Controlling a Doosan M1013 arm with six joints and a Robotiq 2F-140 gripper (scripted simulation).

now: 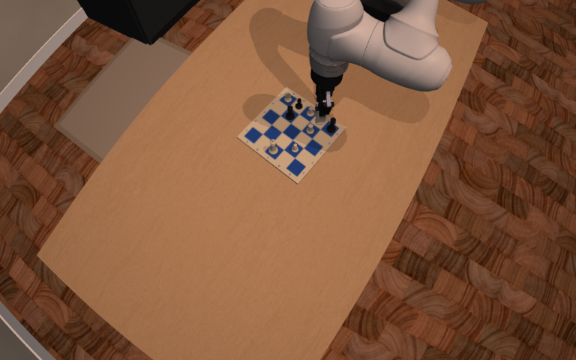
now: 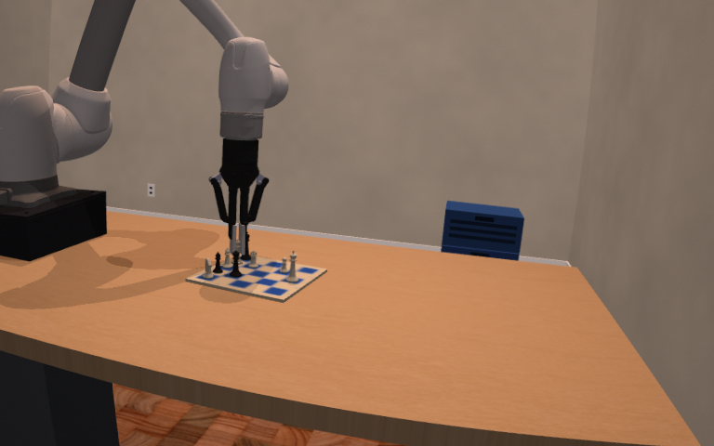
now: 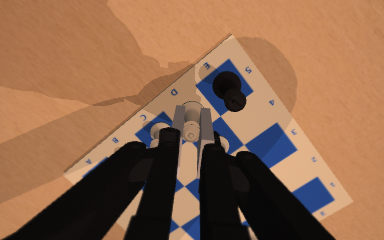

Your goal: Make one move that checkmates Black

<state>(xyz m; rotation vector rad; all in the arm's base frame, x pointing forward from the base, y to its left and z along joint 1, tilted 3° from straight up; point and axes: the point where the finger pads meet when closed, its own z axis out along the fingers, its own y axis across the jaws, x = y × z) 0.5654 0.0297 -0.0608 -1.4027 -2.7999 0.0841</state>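
The chessboard lies 7 cm ahead of my hand, 6 cm below it and 5 cm to the right of it. The rest, counted from my hand: white king: 15 cm ahead, 6 cm to the right, 2 cm below; white pawn: 11 cm ahead, 4 cm below, 1 cm to the right.
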